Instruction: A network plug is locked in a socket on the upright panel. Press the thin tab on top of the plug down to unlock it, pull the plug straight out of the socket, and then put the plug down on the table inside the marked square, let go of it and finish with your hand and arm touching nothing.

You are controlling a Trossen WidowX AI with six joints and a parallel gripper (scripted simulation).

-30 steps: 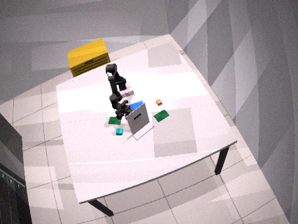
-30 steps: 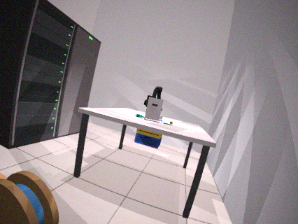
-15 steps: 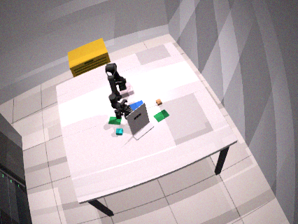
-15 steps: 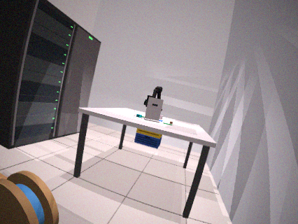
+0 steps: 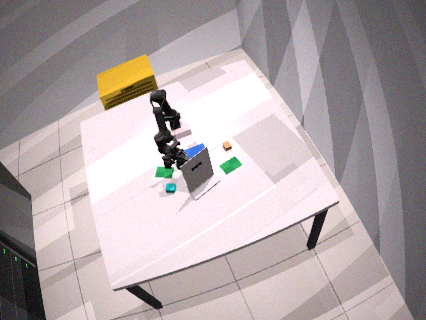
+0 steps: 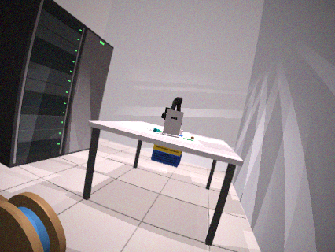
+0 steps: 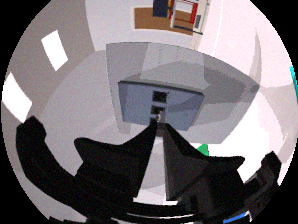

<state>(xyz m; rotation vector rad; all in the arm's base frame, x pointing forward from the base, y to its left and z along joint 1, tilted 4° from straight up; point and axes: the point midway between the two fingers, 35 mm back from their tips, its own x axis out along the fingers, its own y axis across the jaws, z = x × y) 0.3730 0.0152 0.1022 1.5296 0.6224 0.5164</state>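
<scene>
Right now the blue flat patch is 170 mm behind my gripper tip, 40 mm to the left of it and 180 mm below it. From my gripper tip the other things lie so: upright grey panel (40 mm ahead, 20 mm to the left, 60 mm below); then orange block (160 mm behind, 210 mm to the left, 160 mm below); then teal block (10 mm ahead, 150 mm to the right, 160 mm below).
</scene>
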